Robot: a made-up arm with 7 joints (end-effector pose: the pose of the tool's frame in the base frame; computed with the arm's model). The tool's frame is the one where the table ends.
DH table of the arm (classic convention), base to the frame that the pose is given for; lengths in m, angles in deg. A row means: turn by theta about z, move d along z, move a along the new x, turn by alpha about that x. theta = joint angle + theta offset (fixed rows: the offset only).
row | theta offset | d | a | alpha
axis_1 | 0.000 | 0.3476 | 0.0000 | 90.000
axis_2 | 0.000 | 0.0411 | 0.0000 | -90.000
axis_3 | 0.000 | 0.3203 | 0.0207 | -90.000
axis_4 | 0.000 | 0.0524 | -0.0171 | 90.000
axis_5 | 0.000 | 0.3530 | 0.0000 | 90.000
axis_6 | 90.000 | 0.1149 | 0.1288 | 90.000
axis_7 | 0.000 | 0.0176 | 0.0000 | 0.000
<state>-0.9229 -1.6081 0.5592 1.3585 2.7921 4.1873 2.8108</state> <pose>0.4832 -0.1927 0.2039 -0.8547 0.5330 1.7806</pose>
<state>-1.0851 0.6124 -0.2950 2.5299 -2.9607 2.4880 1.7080</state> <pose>0.1314 -0.0432 0.5102 2.9216 -0.3695 0.0316</pose>
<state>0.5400 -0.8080 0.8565 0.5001 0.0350 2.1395 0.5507</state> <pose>0.4733 0.2280 0.7338 -0.7783 -0.0489 -1.1714</pose>
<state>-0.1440 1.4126 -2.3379 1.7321 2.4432 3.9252 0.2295</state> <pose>-0.3371 -0.3210 0.3447 1.1279 -1.2209 2.9435</pose>
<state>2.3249 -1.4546 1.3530 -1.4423 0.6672 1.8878 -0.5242</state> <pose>0.0516 0.4871 0.3378 -1.5626 0.2603 -0.9377</pose>
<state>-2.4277 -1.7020 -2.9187 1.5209 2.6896 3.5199 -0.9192</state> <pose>-0.4358 -0.0322 0.5070 -1.7052 0.5275 -1.4157</pose>
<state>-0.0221 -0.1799 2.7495 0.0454 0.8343 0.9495 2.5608</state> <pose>0.1321 0.0609 1.0982 -0.3216 0.3776 2.9068</pose>
